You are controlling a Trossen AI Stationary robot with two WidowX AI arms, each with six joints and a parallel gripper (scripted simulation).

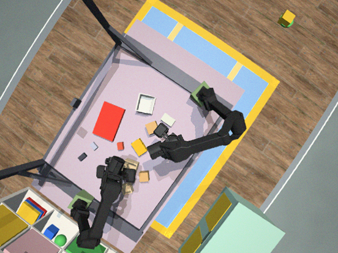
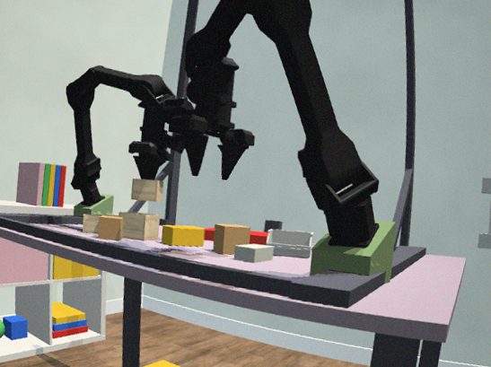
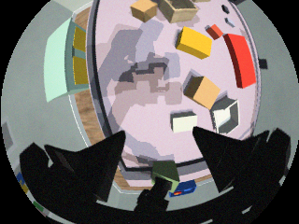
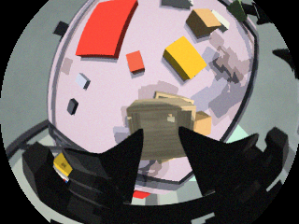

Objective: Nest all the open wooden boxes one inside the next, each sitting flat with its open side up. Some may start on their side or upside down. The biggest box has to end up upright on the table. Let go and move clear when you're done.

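My right gripper is now 120 mm short of the tan box, 40 mm to the right of it and 140 mm above it. Round my right hand: pale block: 30 mm behind, 350 mm to the left, 150 mm below; flat red slab: 250 mm behind, 90 mm to the left, 150 mm below; red cube: 100 mm behind, 50 mm to the left, 150 mm below.
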